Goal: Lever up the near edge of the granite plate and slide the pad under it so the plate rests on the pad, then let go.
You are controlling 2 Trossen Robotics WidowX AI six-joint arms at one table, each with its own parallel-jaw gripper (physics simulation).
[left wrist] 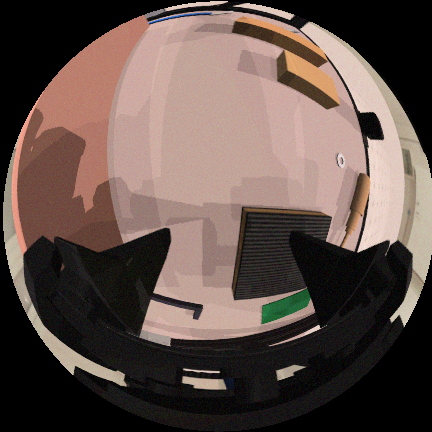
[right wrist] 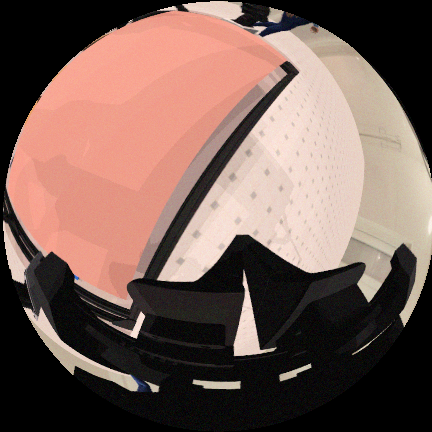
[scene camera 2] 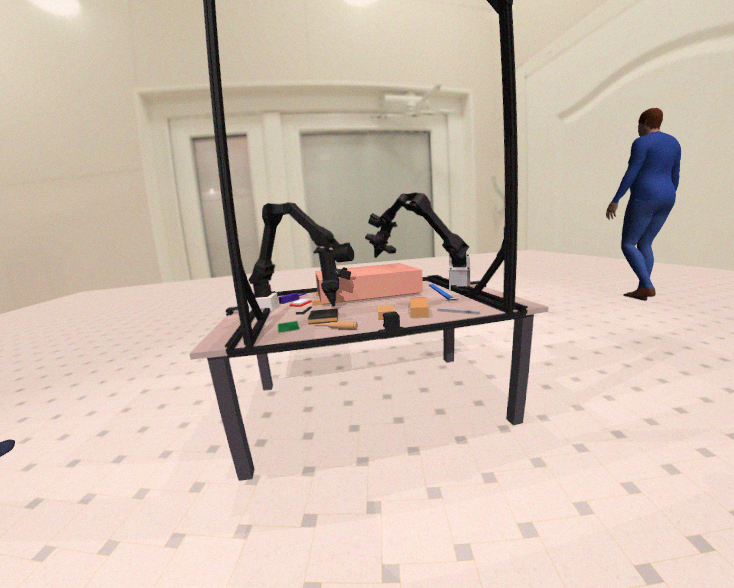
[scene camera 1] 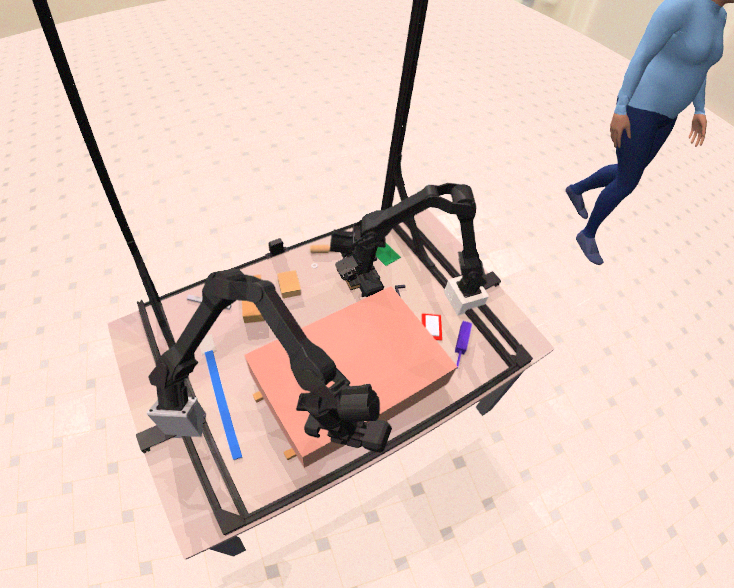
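Seen in the pictures: left gripper, fingertip midpoint: (left wrist: 232, 235) (scene camera 2: 334, 303) (scene camera 1: 356, 285); right gripper, fingertip midpoint: (right wrist: 241, 239) (scene camera 2: 375, 257) (scene camera 1: 361, 444); left arm's base, link origin: (scene camera 2: 262, 295) (scene camera 1: 468, 287); right arm's base, link origin: (scene camera 2: 459, 262) (scene camera 1: 172, 404).
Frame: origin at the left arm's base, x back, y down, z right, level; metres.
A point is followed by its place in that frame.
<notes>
The granite plate, a large salmon slab (scene camera 1: 367, 349) {x -0.402, y -0.057, z -0.136 m} (scene camera 2: 385, 281) {x -0.540, y -0.022, z -0.021 m} (left wrist: 85, 95) (right wrist: 125, 125) {x -0.508, y -0.057, z -0.261 m}, lies level on the table, with two small tan pieces (scene camera 1: 257, 396) {x -0.705, y 0.044, z -0.133 m} (scene camera 1: 289, 454) {x -0.668, y 0.044, z -0.312 m} sticking out from under its left side in scene camera 1. The pad, a black ribbed slab with a tan edge (scene camera 2: 322, 316) {x -0.294, y 0.041, z 0.239 m} (left wrist: 267, 255) {x -0.301, y 0.041, z 0.170 m}, lies flat on the table, apart from the plate; the left arm mostly hides it in scene camera 1. My left gripper (scene camera 1: 370, 286) {x -0.326, y 0.026, z 0.130 m} (scene camera 2: 332, 301) {x -0.326, y 0.026, z 0.130 m} (left wrist: 232, 235) {x -0.326, y 0.026, z 0.130 m} is open and empty, low beside the pad. My right gripper (scene camera 2: 381, 251) {x -0.514, y -0.095, z -0.380 m} (right wrist: 241, 239) {x -0.514, y -0.095, z -0.380 m} is shut and empty, above the plate's far side in scene camera 2.
Two orange blocks (scene camera 1: 289, 283) {x -0.522, y 0.034, z 0.203 m} (scene camera 1: 252, 311) {x -0.656, y 0.025, z 0.127 m}, a green square (scene camera 1: 387, 254) {x -0.167, y 0.061, z 0.251 m} (scene camera 2: 287, 326) {x -0.172, y 0.061, z 0.266 m}, a wooden-handled tool (scene camera 2: 343, 325) {x -0.375, y 0.046, z 0.339 m} (left wrist: 358, 200) {x -0.375, y 0.044, z 0.314 m} and a hex key (left wrist: 175, 302) {x -0.205, y 0.057, z 0.079 m} lie around the pad's side. A blue strip (scene camera 1: 223, 404) {x -0.800, y 0.056, z -0.125 m}, a red-and-white box (scene camera 1: 432, 326) {x -0.153, y 0.050, z -0.068 m} and a purple tool (scene camera 1: 463, 336) {x -0.086, y 0.033, z -0.140 m} flank the plate.
</notes>
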